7 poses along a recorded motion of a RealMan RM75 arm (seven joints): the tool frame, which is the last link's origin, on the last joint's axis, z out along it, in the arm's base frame.
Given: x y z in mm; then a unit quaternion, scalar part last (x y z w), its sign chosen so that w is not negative.
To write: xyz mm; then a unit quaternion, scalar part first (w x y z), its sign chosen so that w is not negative. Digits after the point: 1 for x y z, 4 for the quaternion.
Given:
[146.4, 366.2, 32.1, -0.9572, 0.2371, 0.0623, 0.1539]
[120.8, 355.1, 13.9, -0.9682, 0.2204, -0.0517, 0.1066]
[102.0, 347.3, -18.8, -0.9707, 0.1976, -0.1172, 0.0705]
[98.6, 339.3, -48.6, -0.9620, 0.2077, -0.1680, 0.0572]
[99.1, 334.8, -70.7, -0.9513, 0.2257, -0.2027, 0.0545]
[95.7, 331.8, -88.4, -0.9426, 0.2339, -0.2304, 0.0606]
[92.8, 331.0, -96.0, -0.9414, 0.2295, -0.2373, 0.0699]
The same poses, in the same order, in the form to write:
[146.4, 366.2, 32.1, 0.1539, -0.9572, 0.2371, 0.0623]
[120.8, 355.1, 13.9, 0.1066, -0.9682, 0.2204, -0.0517]
[102.0, 347.3, -18.8, 0.0705, -0.9707, 0.1976, -0.1172]
[98.6, 339.3, -48.6, 0.0572, -0.9620, 0.2077, -0.1680]
[99.1, 334.8, -70.7, 0.0545, -0.9513, 0.2257, -0.2027]
[95.7, 331.8, -88.4, 0.0606, -0.9426, 0.2339, -0.2304]
[92.8, 331.0, -96.0, 0.0699, -0.9414, 0.2295, -0.2373]

